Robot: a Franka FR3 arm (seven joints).
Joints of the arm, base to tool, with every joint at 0 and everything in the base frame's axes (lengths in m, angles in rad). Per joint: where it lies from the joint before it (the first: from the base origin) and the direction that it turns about. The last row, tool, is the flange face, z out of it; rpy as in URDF.
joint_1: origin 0 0 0.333 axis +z
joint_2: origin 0 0 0 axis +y
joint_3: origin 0 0 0.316 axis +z
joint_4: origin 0.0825 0 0 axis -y
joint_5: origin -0.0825 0 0.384 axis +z
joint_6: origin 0 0 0 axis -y
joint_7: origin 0.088 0 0 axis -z
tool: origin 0 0 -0.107 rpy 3.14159 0 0
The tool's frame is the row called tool.
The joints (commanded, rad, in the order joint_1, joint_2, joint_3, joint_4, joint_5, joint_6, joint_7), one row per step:
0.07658 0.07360 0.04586 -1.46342 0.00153 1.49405 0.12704
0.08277 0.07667 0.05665 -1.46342 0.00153 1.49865 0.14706
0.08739 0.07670 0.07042 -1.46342 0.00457 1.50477 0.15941
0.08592 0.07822 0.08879 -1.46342 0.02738 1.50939 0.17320
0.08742 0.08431 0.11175 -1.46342 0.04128 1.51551 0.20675
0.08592 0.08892 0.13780 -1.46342 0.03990 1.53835 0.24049
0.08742 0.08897 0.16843 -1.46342 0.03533 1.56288 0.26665
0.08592 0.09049 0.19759 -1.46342 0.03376 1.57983 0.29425
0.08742 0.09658 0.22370 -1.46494 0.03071 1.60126 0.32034
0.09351 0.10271 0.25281 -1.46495 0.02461 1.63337 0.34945
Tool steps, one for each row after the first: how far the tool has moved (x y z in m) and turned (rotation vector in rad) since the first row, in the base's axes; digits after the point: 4 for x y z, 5 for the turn. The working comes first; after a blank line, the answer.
Tool pose at each row, in the base's axes (x y z in m, rotation vector in rad; the steps are taken from these numbers as rounded here):
0.5657 0.0687 0.6269 3.14038 -0.00717 -0.06779
0.5658 0.0782 0.6255 3.14079 -0.01199 -0.06554
0.5649 0.0887 0.6261 -3.13680 0.00234 0.05692
0.5639 0.1004 0.6257 -3.11281 -0.00404 0.05820
0.5635 0.1154 0.6229 -3.09770 0.00960 0.06388
0.5644 0.1290 0.6224 -3.09359 0.02505 0.03831
0.5627 0.1462 0.6247 -3.09000 0.01708 0.00249
0.5608 0.1612 0.6256 -3.08425 0.01791 -0.01832
0.5602 0.1763 0.6237 -3.07874 0.01688 -0.03680
0.5589 0.1956 0.6235 -3.07001 0.00918 -0.07331

0.0001 0.0095 -0.0014 0.00031 -0.00144 -0.00308
-0.0008 0.0200 -0.0008 0.00480 -0.00689 0.00297
-0.0018 0.0317 -0.0012 0.02884 -0.00584 0.00654
-0.0022 0.0467 -0.0040 0.04364 -0.00203 -0.00257
-0.0013 0.0603 -0.0045 0.04783 -0.01851 -0.01266
-0.0030 0.0775 -0.0022 0.05177 -0.04167 -0.00760
-0.0049 0.0925 -0.0013 0.05743 -0.05516 -0.00828
-0.0055 0.1076 -0.0032 0.06277 -0.06719 -0.00774
-0.0068 0.1269 -0.0034 0.07094 -0.09104 -0.00293

